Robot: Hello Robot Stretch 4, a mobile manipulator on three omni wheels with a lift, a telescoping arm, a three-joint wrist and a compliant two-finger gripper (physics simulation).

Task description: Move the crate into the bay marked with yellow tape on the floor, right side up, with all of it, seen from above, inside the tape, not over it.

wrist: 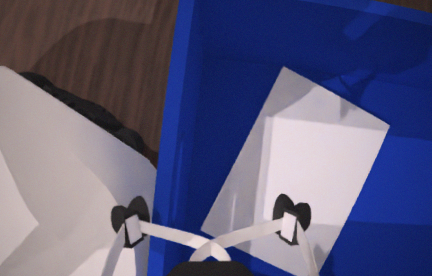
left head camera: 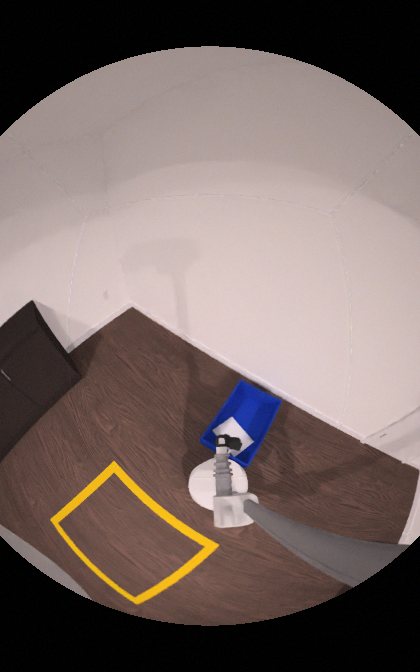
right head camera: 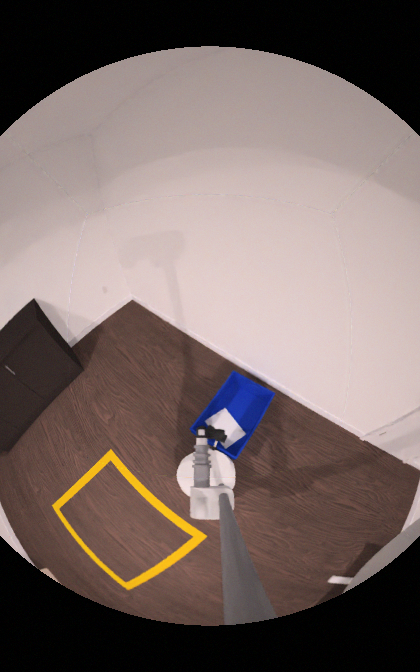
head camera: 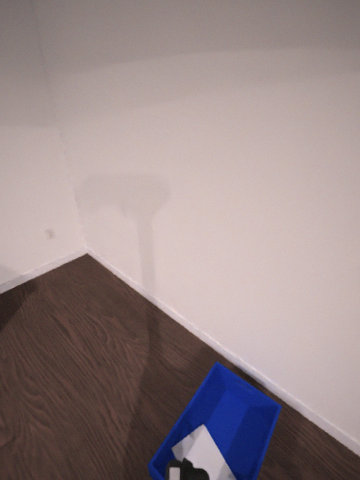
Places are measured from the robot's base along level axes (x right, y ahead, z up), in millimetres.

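Where they show: gripper, fingertip midpoint: [wrist: 211, 211].
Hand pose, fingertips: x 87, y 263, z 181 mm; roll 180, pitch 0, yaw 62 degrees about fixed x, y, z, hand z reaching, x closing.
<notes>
Each offset is from my fingertips to the centre of the thing.
The blue crate @[dx +129, dy +213, dz -98 mm] [head camera: 237, 415] [left head camera: 255, 407] [right head camera: 247, 398] [wrist: 172, 100] stands upright on the floor near the wall, outside the tape. A white box-like item @[dx +60, dy +129, dz -185 mm] [head camera: 205, 447] [left head camera: 234, 429] [right head camera: 227, 422] [wrist: 315, 165] lies in it. The yellow-taped bay [left head camera: 210, 545] [right head camera: 197, 536] is on the floor at the lower left of both side head views. My gripper [left head camera: 231, 442] [right head camera: 215, 434] [wrist: 211, 211] is open above the crate's end nearest my base. In the wrist view, one fingertip shows outside the crate's side wall and the other over the white item. Fingertip depth is unclear.
My round white base [left head camera: 204, 482] [right head camera: 187, 472] [wrist: 50, 150] is close beside the crate, between it and the bay. The long wall [head camera: 240, 225] [left head camera: 225, 300] [right head camera: 225, 290] runs just behind the crate. A dark cabinet [left head camera: 35, 375] [right head camera: 37, 370] stands at the left.
</notes>
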